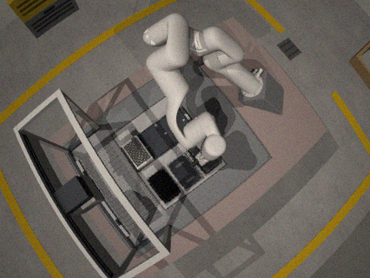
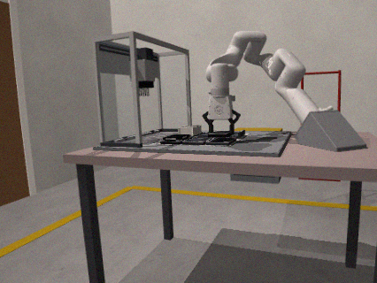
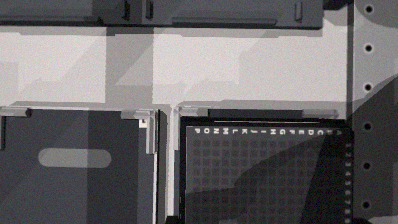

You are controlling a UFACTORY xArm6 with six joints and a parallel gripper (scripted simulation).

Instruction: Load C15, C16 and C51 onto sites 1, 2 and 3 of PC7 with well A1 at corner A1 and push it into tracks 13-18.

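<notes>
Now: hand 210 mm to the left of the plate carrier PC7, 60 mm short of it and 30 mm above it. Round my hand: black 96-well plate 210 mm ahead, 60 mm to the right, 30 mm below; then pale well plate 240 mm to the right, 170 mm ahead, 20 mm below; then A1 mark 80 mm to the right, 40 mm below, 40 mm ahead.
</notes>
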